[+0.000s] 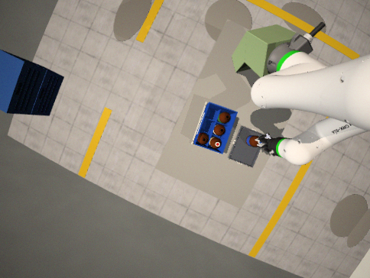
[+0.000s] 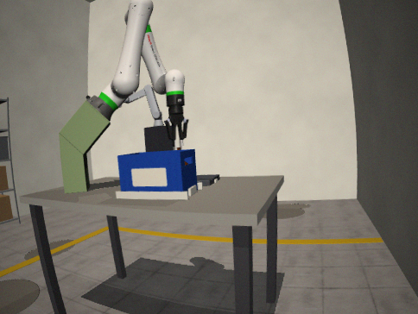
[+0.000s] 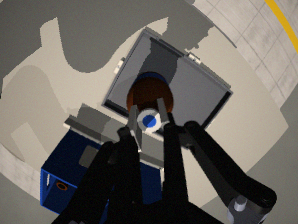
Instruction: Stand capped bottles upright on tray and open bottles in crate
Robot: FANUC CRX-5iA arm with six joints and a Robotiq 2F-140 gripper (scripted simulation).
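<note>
The bottle lies 7 cm below my hand. The rest, counted from my hand: crate 13 cm ahead, 25 cm to the right, 10 cm below; tray 5 cm ahead, 2 cm to the left, 17 cm below.
</note>
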